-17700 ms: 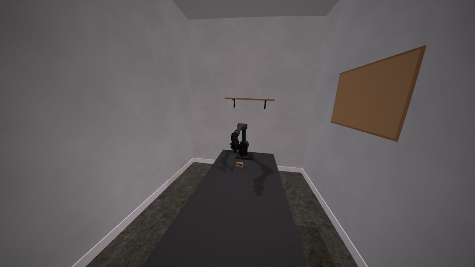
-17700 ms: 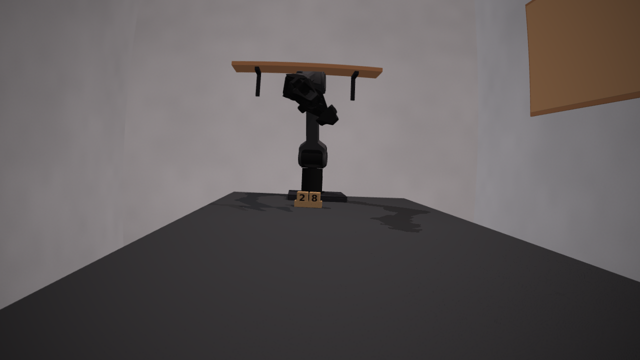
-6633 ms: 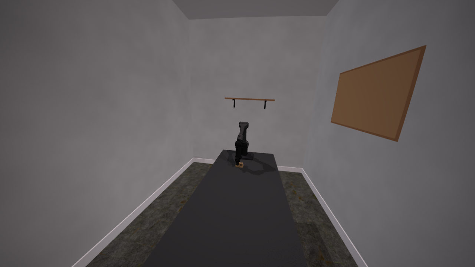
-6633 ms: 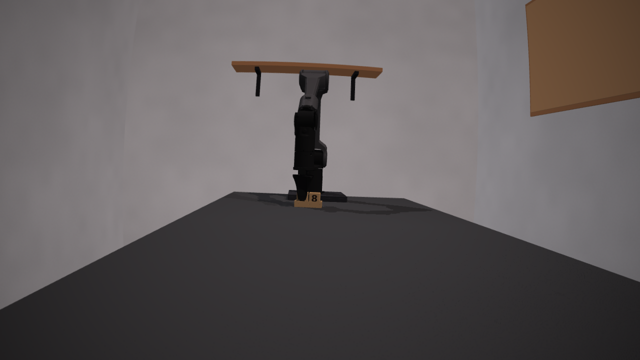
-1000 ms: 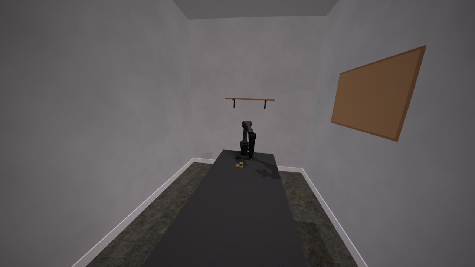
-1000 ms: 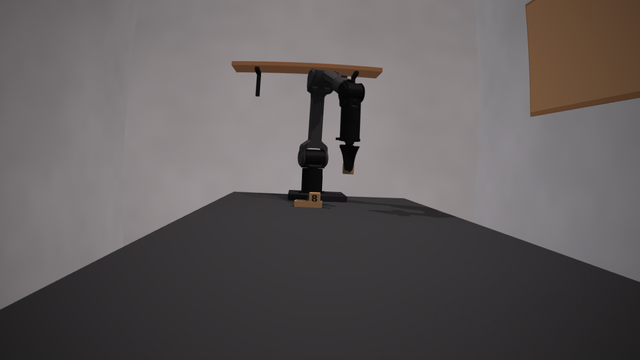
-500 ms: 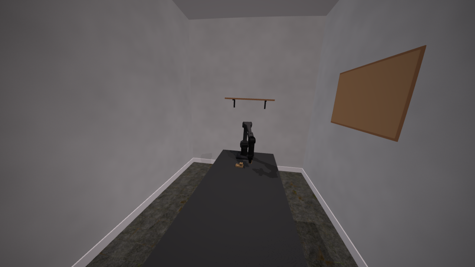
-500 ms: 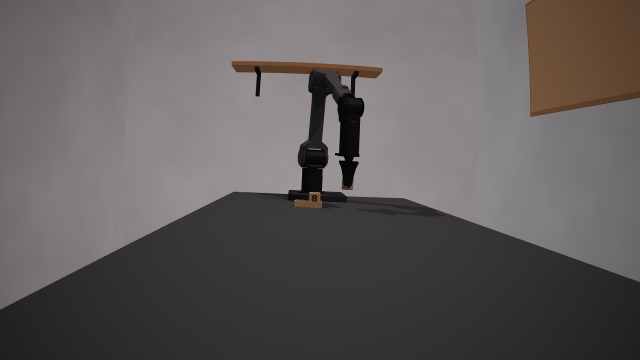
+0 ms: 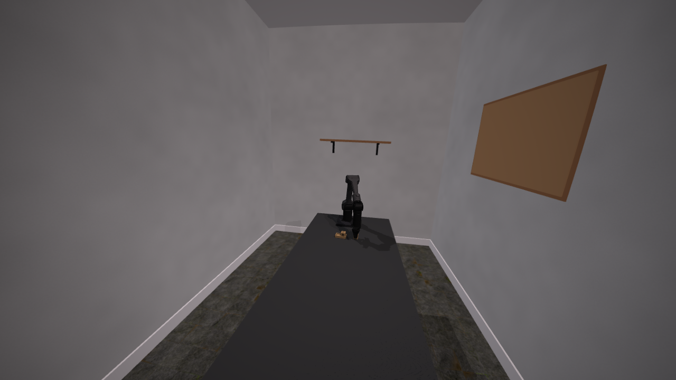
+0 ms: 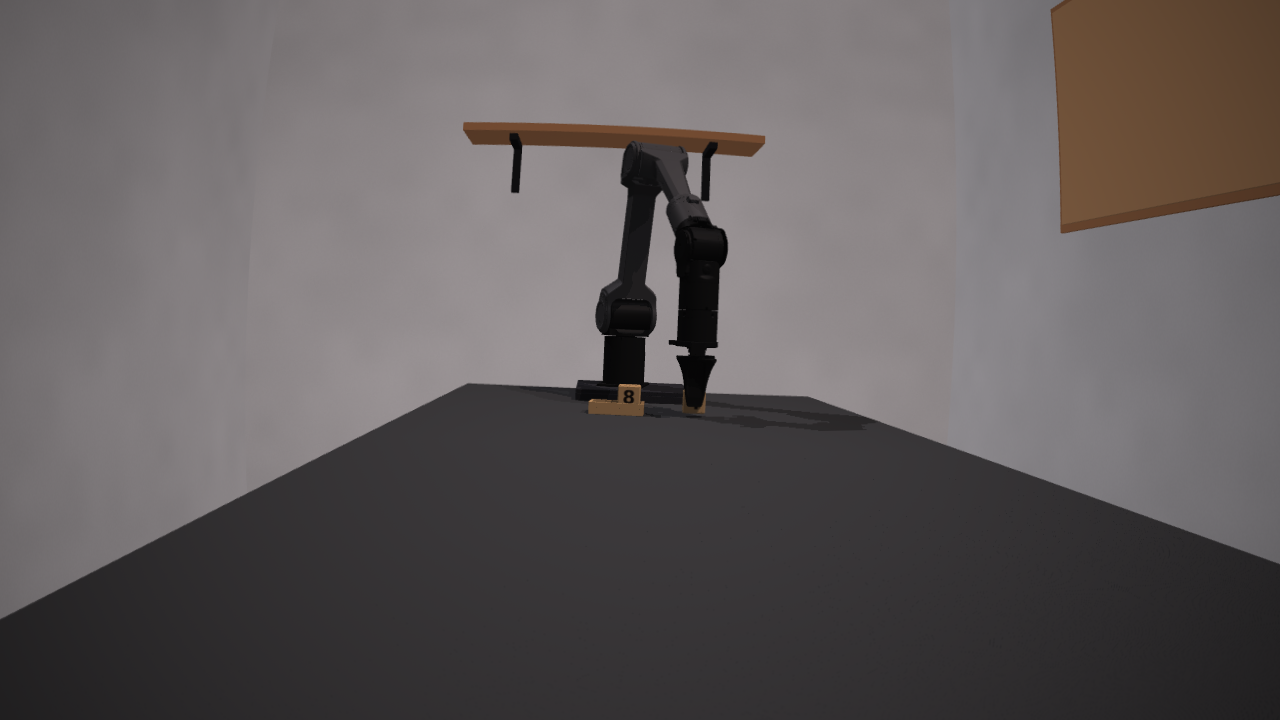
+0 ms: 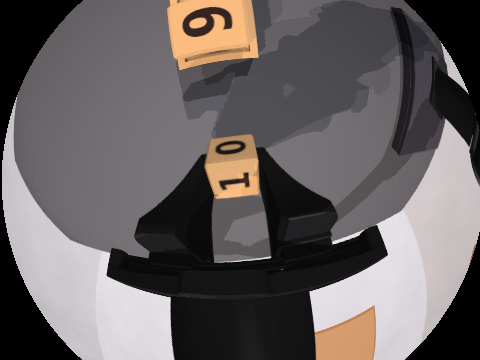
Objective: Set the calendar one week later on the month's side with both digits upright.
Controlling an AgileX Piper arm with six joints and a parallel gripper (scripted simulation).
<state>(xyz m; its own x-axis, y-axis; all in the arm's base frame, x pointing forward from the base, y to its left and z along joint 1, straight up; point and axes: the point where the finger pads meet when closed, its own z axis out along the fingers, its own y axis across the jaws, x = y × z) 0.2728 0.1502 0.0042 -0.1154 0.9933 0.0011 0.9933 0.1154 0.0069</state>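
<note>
My hand is right at the wooden cube. Round my hand: wooden tray (10 mm ahead, 110 mm to the right, 10 mm below).
</note>
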